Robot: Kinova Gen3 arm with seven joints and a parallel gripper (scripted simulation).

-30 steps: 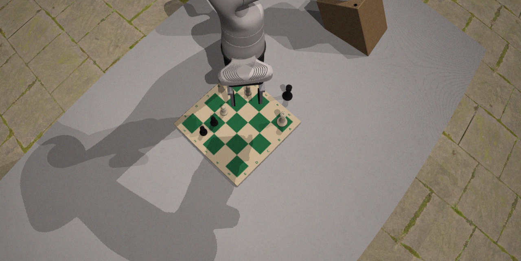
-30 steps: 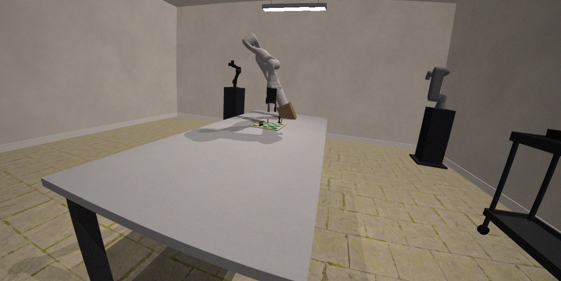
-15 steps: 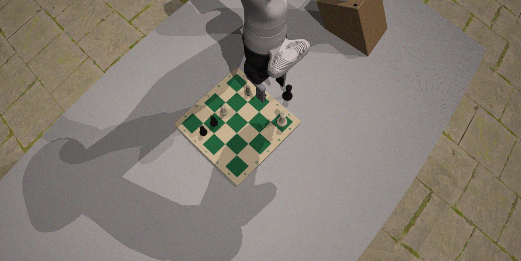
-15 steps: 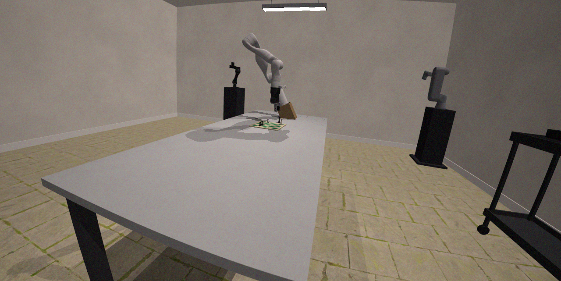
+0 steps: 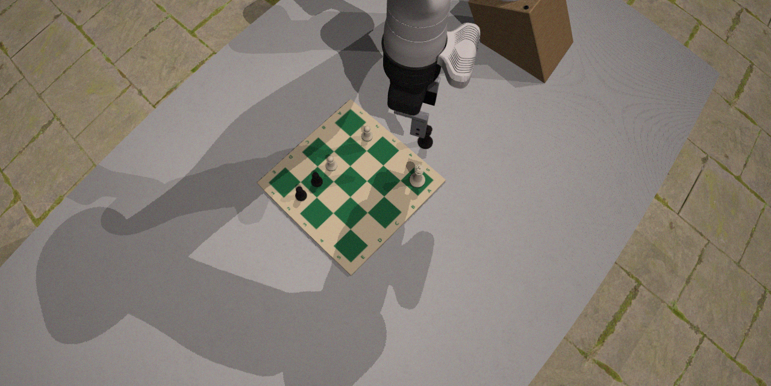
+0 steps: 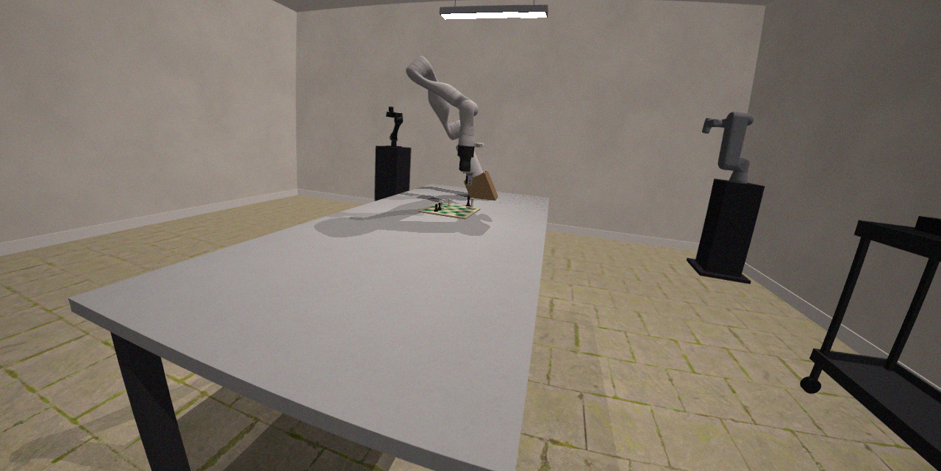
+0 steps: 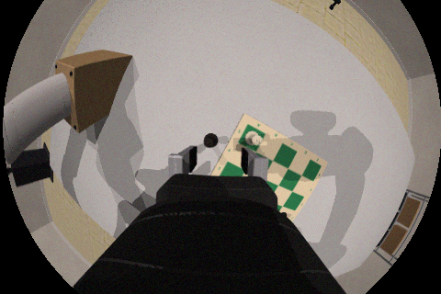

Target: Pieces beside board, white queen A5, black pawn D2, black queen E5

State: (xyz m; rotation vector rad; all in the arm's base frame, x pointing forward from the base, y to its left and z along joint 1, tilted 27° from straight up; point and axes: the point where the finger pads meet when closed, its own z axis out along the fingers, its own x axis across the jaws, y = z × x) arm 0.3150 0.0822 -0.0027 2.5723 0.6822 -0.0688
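The black queen lies 20 mm behind my hand and 100 mm below it. From my hand the other things lie so: chessboard: 120 mm ahead, 30 mm to the right, 120 mm below; white queen: 40 mm ahead, 40 mm to the left, 100 mm below.
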